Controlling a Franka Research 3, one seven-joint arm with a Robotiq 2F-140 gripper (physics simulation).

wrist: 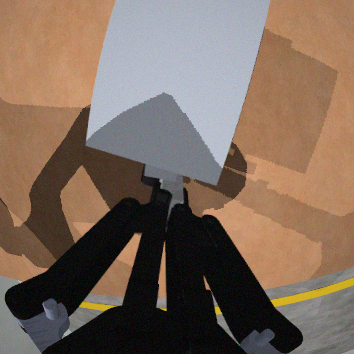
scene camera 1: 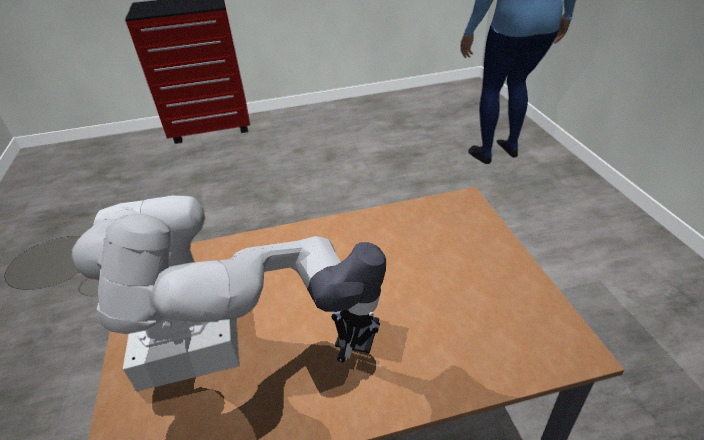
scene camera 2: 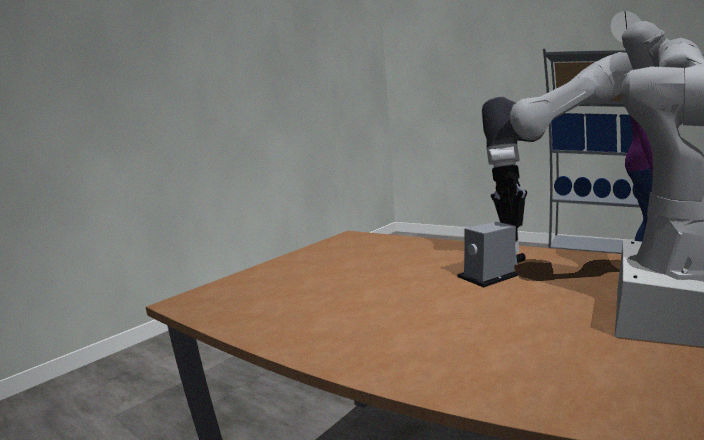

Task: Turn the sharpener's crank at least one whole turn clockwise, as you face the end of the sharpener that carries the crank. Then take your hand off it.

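Observation:
The sharpener [scene camera 2: 498, 252] [wrist: 175, 60] is a grey box on a thin black base, upright on the table, with a round white knob on one end. In scene camera 1 it is largely hidden by the gripper. Its crank, with a black handle [scene camera 2: 520, 257] [wrist: 148, 178], is at the opposite end; part of it is hidden by the fingers and the box. My gripper [scene camera 1: 346, 353] [scene camera 2: 517, 249] [wrist: 169, 173] is shut with nothing between the fingers. It points down at the crank end, with its fingertips close beside the crank. Whether they touch it is unclear.
The wooden table [scene camera 1: 441, 269] [scene camera 2: 332, 316] carries the arm's white base block [scene camera 1: 181, 363] [scene camera 2: 659, 311] to one side of the sharpener. A red drawer cabinet [scene camera 1: 189, 75] and a person in blue [scene camera 1: 511, 67] stand beyond the table. A shelf rack [scene camera 2: 550, 171] stands behind the arm.

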